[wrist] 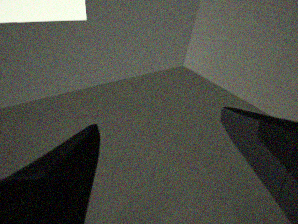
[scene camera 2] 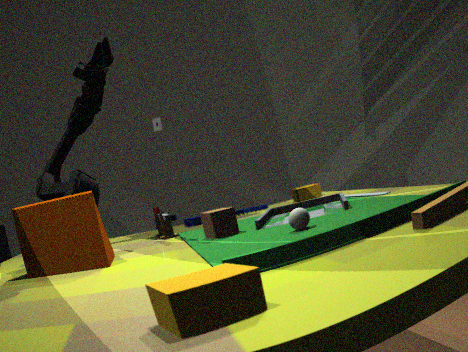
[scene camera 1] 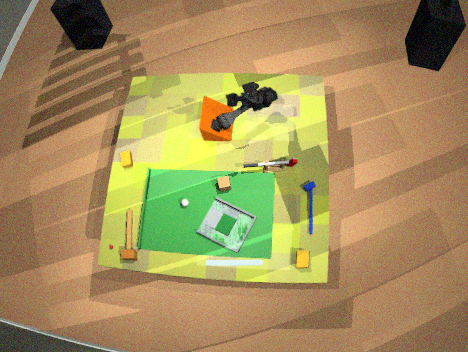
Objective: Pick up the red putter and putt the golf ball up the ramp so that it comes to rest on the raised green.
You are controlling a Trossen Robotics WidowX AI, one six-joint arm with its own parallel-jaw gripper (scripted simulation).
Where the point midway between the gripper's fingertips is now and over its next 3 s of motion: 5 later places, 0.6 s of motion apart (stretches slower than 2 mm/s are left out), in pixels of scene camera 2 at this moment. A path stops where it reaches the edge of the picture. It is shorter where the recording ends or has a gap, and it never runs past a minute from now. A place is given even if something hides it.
My gripper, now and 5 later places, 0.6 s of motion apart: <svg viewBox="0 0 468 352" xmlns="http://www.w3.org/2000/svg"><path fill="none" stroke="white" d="M102 39L151 51L190 108L185 175L167 203L170 214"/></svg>
